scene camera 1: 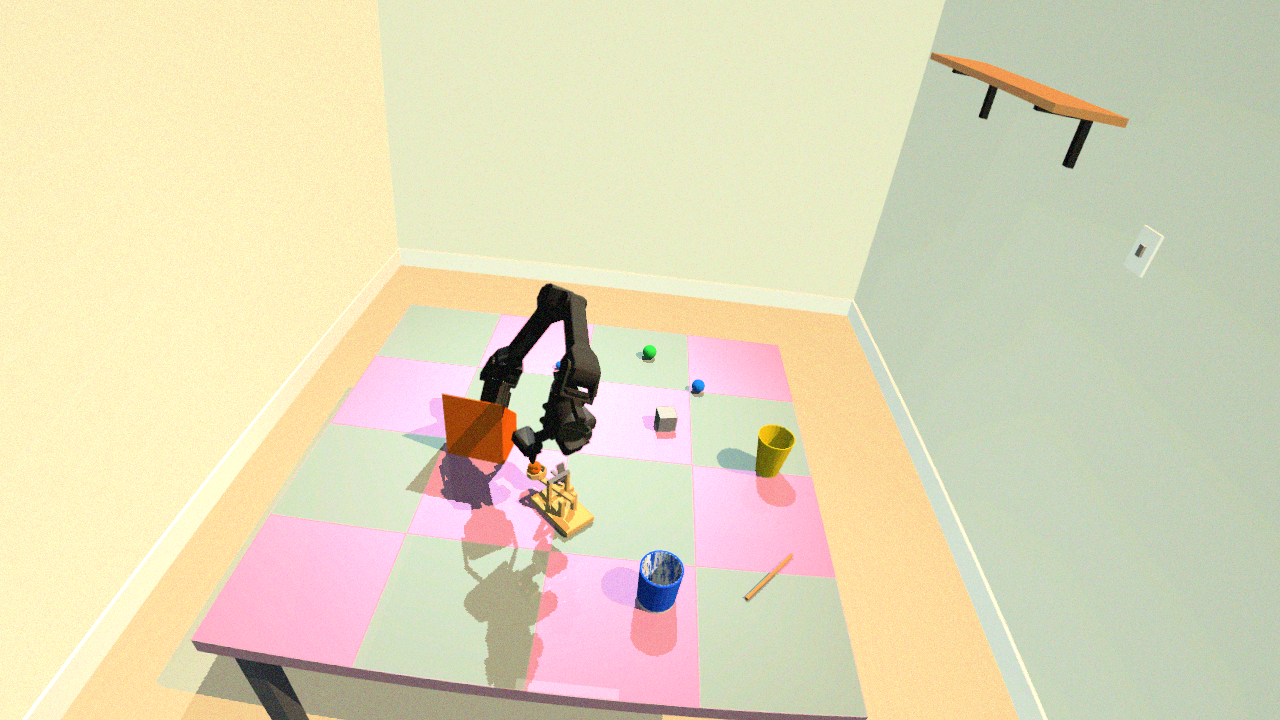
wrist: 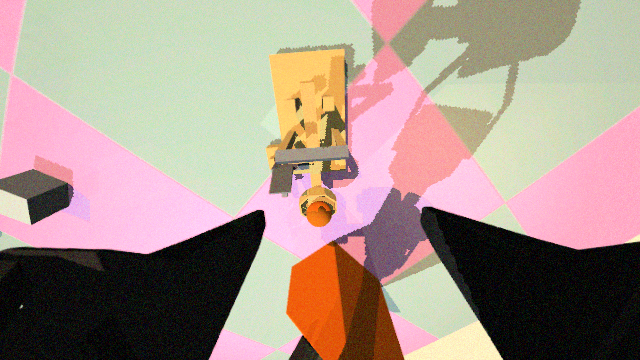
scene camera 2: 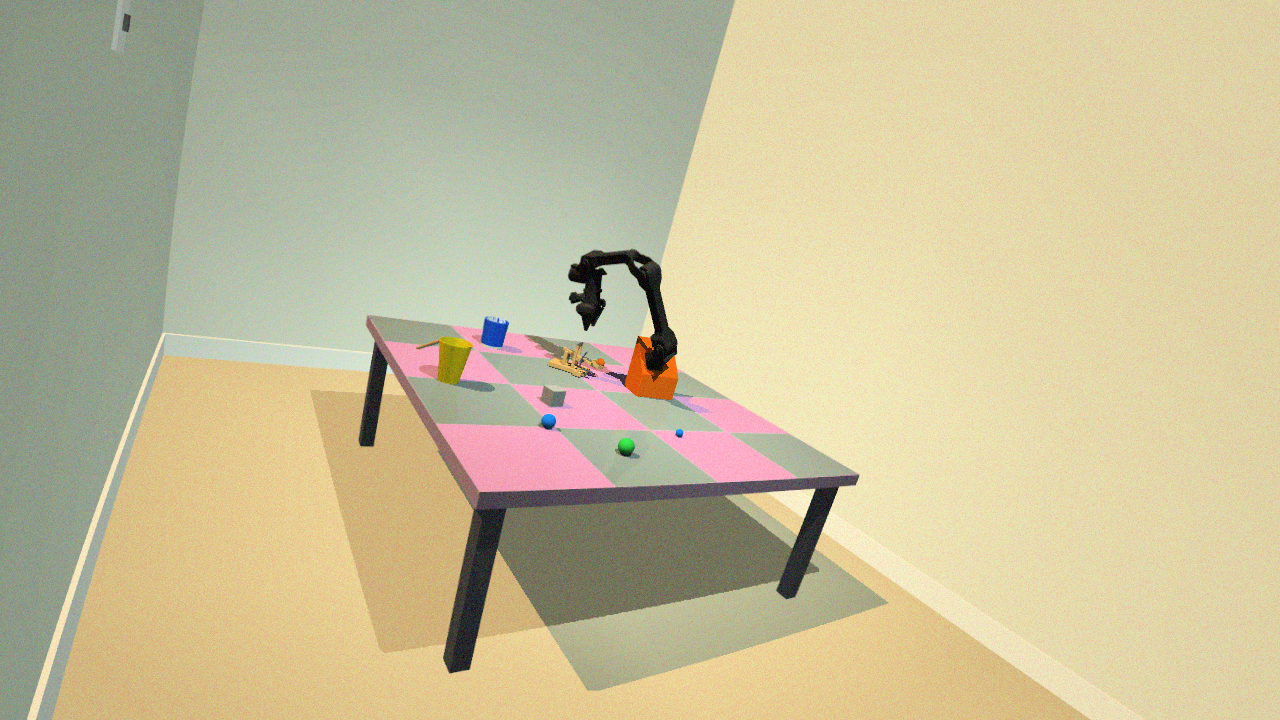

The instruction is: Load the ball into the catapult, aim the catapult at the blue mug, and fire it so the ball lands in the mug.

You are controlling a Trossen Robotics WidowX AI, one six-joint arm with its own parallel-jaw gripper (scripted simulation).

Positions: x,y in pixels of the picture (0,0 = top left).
The gripper shows in scene camera 1 [548,455], in the wrist view [341,216] and in scene camera 2 [589,328]. A wooden catapult shows in scene camera 1 [558,502], in the wrist view and in scene camera 2. A yellow cup shows in scene camera 1 and in scene camera 2; in the wrist view it is out of frame. One and the same spot on the wooden catapult: [wrist: 309,87] is [scene camera 2: 564,347]. The same spot on the yellow cup: [scene camera 2: 453,352] is [scene camera 1: 779,432].
